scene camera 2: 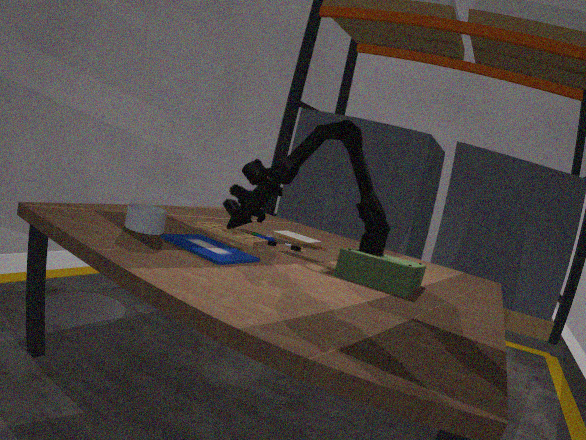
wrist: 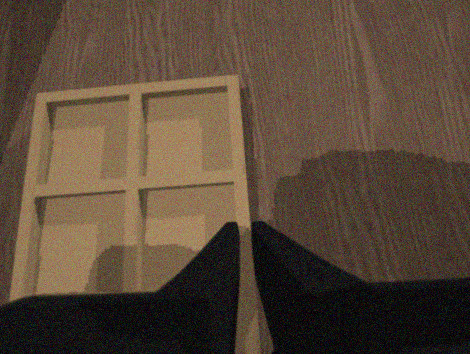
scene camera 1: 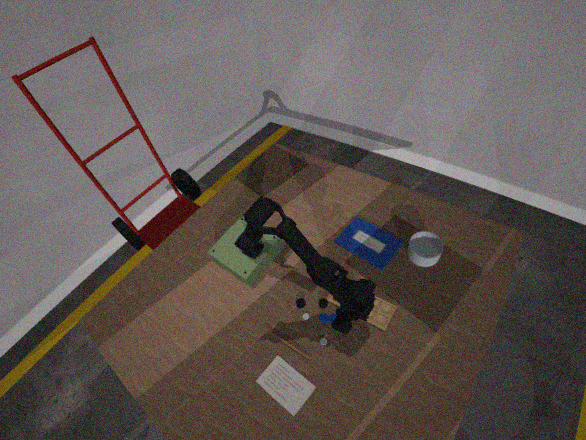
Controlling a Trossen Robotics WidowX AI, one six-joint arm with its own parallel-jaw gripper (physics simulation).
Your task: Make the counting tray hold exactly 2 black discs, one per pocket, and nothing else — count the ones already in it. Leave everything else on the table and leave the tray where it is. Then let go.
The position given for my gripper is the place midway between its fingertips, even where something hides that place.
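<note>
A grey bowl (scene camera 2: 142,218) rests on the table. In the wrist view the grey bowl is out of frame. A tan counting tray (wrist: 124,185) still rests on the table, and my gripper (scene camera 2: 228,228) grips the tan counting tray. I can see my gripper (wrist: 244,232) in the wrist view, and in scene camera 1 there is my gripper (scene camera 1: 366,319) as well.
</note>
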